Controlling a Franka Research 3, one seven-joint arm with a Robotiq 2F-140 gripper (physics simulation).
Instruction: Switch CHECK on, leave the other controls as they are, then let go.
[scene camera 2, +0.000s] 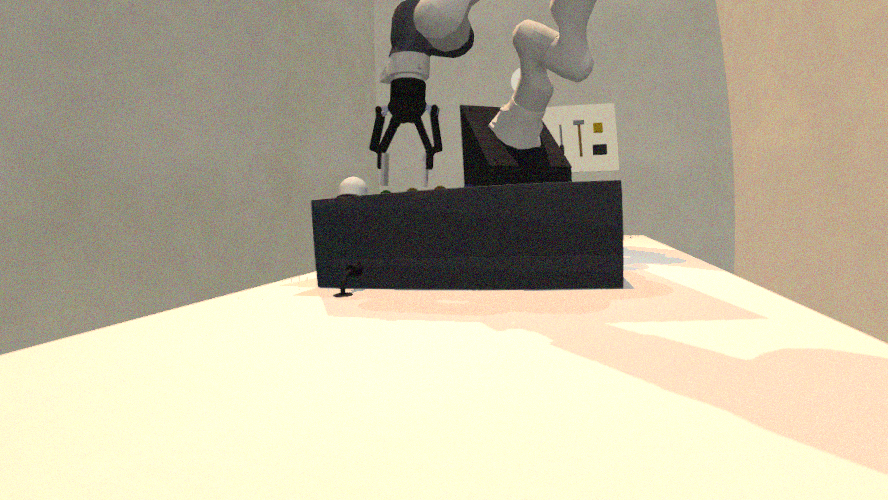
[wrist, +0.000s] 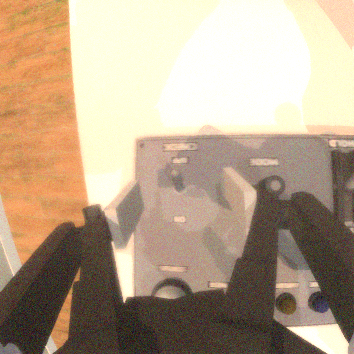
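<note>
The CHECK switch (wrist: 176, 180) is a small lever on the grey panel (wrist: 155, 240) in the wrist view. It stands between the OFF label (wrist: 180, 160) and the ON label (wrist: 179, 219), nearer OFF, and its tip seems to lean to the OFF side. The blurred CHECK label (wrist: 180, 146) is above it. My gripper (wrist: 182, 188) (scene camera 2: 405, 177) is open and empty, with its pads apart on either side of the switch's column. In the scene view it points down just above the dark console (scene camera 2: 466, 236); the switch cannot be made out there.
The MODE knob (wrist: 274, 185) is close to the right-hand pad. A white dome (scene camera 2: 352, 185) stands on the console. A yellow button (wrist: 286, 303) and a blue button (wrist: 319, 302) are low on the panel. A black sloped box (scene camera 2: 478, 149) and a pale second arm (scene camera 2: 534, 86) are behind.
</note>
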